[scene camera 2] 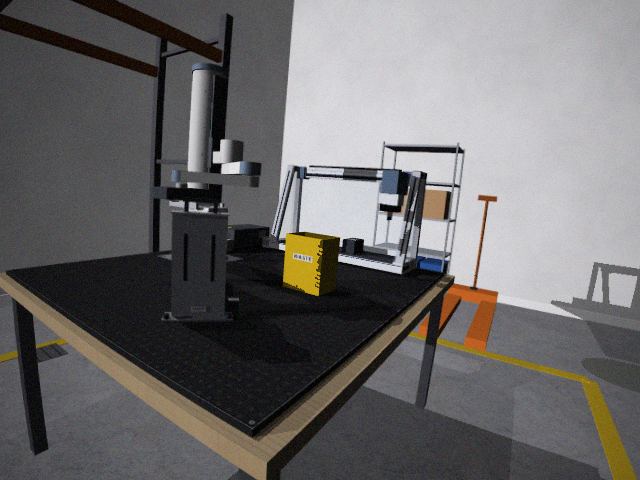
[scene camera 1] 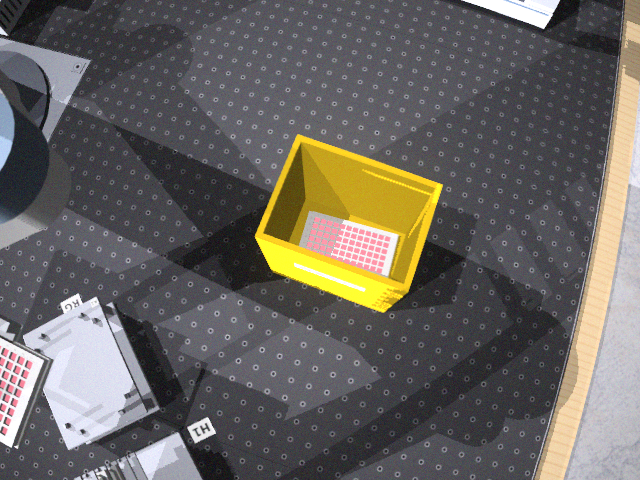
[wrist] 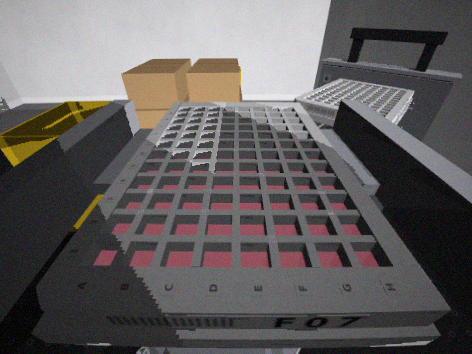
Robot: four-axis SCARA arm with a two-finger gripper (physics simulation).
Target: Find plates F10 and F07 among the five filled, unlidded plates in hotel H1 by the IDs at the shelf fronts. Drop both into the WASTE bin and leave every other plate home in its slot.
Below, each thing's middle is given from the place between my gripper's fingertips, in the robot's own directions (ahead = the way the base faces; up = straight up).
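The handle [wrist: 413,36] is 3 cm above my hand, and it's 18 cm to the right of my hand and 17 cm ahead of it. Then there's the grey hotel tower [wrist: 429,94], which is 14 cm below my hand, 18 cm to the right of it and 17 cm ahead.
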